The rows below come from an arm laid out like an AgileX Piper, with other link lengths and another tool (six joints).
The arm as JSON. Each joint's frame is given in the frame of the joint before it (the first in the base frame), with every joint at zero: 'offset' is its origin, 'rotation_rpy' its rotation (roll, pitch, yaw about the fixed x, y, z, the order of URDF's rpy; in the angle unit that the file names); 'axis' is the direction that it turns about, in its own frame. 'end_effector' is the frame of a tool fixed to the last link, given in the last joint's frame.
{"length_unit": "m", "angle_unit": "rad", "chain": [
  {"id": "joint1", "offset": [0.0, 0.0, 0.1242], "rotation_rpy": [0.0, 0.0, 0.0], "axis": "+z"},
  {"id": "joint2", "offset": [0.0, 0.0, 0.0], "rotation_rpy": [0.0, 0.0, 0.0], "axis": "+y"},
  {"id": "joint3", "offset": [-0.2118, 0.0, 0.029], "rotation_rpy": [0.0, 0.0, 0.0], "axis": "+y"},
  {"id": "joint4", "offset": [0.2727, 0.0, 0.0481], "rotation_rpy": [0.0, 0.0, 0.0], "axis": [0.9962, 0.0, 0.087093]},
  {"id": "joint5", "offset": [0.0, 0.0, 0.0], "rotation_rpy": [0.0, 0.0, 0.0], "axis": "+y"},
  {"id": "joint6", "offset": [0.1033, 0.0, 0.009], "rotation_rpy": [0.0, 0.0, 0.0], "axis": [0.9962, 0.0, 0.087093]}
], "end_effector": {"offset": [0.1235, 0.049, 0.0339], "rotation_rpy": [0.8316, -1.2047, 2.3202]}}
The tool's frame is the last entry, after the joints.
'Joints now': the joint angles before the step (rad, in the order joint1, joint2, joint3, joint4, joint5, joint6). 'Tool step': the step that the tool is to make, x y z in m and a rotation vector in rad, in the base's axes. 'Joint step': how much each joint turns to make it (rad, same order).
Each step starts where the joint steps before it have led.
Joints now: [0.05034 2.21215 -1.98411 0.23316 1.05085 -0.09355]
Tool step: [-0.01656 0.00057 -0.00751 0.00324 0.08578 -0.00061]
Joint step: [0.00000 -0.00002 0.00002 -0.00240 0.08333 0.02163]
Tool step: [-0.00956 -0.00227 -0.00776 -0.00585 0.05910 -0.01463]
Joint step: [-0.00001 0.00606 0.00000 -0.01228 0.04861 0.02878]
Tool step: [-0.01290 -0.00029 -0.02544 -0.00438 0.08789 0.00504]
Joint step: [0.00001 0.04525 -0.00006 -0.00248 0.04288 0.00470]
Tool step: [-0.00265 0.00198 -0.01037 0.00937 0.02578 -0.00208]
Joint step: [0.00001 0.02291 0.00002 0.01071 0.00231 0.00043]
